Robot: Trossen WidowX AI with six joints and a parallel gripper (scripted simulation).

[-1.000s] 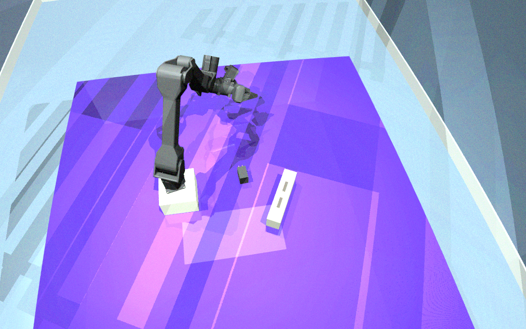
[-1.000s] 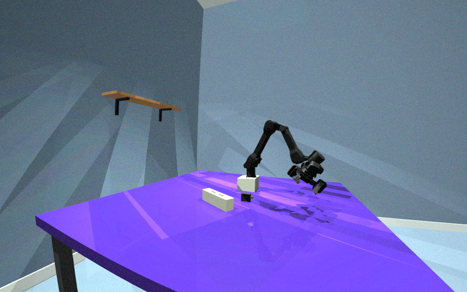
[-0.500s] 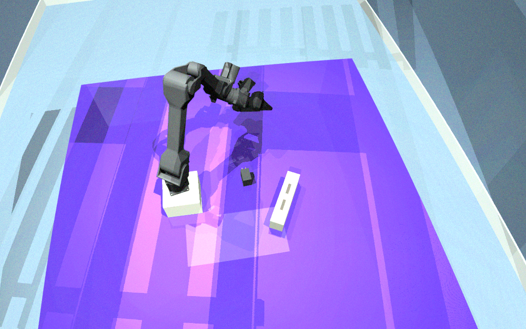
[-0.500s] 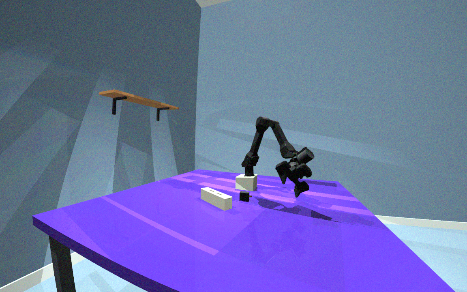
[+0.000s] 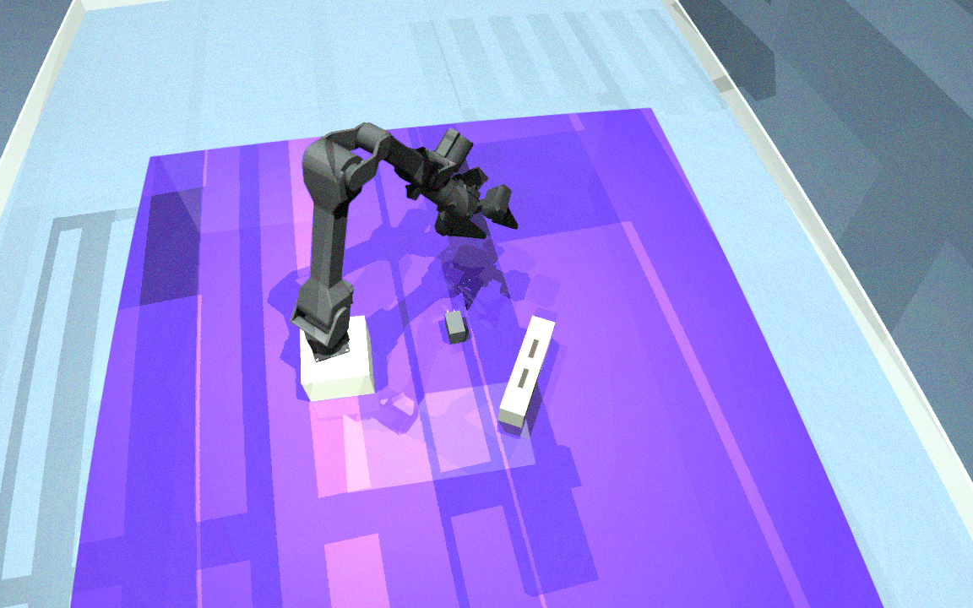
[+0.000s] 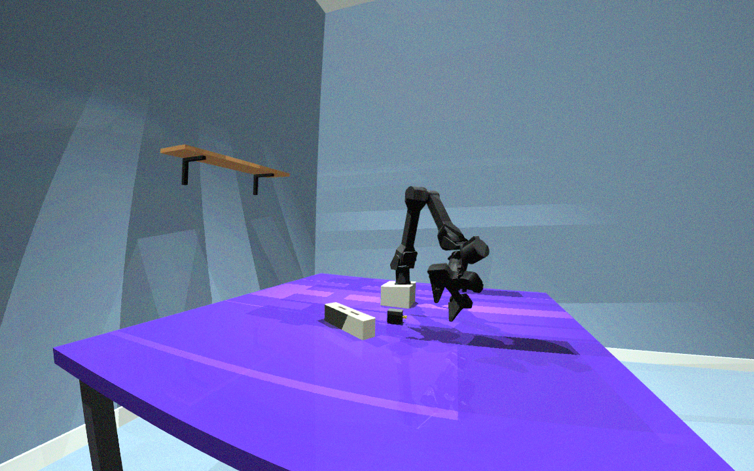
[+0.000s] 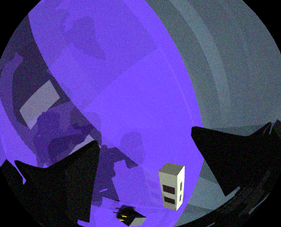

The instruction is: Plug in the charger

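Now: the dark charger 150 mm behind my gripper tip, 130 mm to the right of it and 70 mm below it.
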